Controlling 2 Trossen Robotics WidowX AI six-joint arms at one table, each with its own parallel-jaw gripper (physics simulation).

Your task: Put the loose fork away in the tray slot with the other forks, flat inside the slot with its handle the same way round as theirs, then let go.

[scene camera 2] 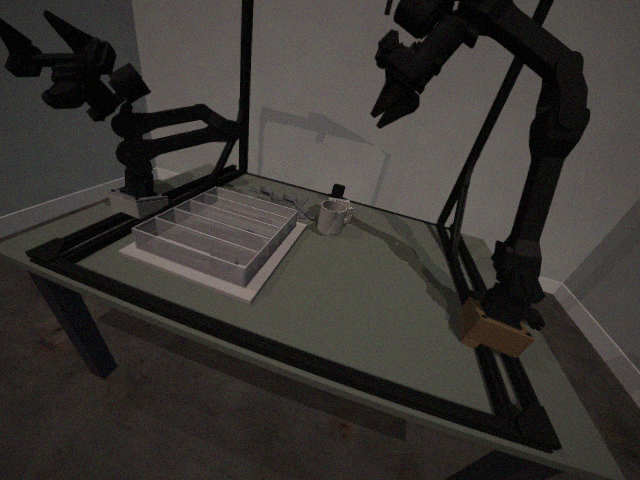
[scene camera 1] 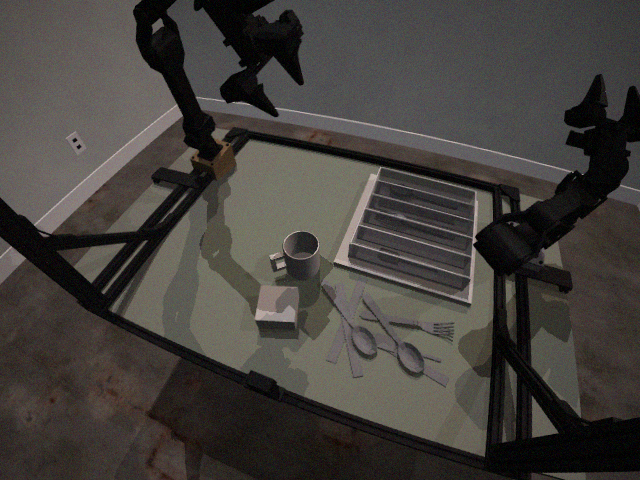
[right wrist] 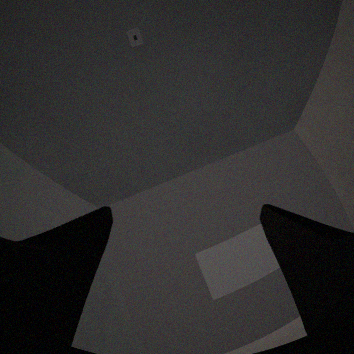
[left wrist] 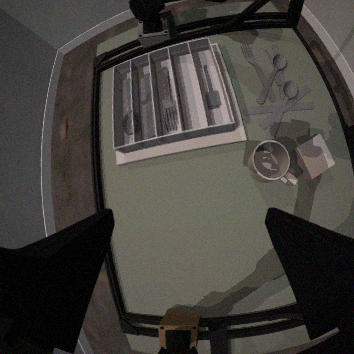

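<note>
The loose fork [scene camera 1: 427, 326] [left wrist: 251, 61] lies on the table at the edge of a cutlery pile. A spoon's handle crosses its handle. In the left wrist view its tines point to the picture's top. The tray [scene camera 1: 347, 246] [scene camera 2: 186, 269] [left wrist: 180, 148] has long parallel slots. Fork tines [left wrist: 171, 117] show in its middle slot, pointing to the bottom of the left wrist view, handle toward the top. My left gripper [scene camera 1: 289, 99] [scene camera 2: 375, 120] [left wrist: 192, 217] is open and empty, high above the table. My right gripper [scene camera 1: 615, 82] [scene camera 2: 23, 17] [right wrist: 187, 214] is open and empty, raised and turned away from the table.
Two spoons [scene camera 1: 364, 341] [scene camera 1: 410, 357] and several flat knives lie crossed beside the loose fork. A mug [scene camera 1: 302, 263] [scene camera 2: 330, 219] stands between pile and tray, near a pale block [scene camera 1: 276, 307] [left wrist: 315, 156]. A spatula-like utensil [left wrist: 213, 98] lies in the tray's end slot.
</note>
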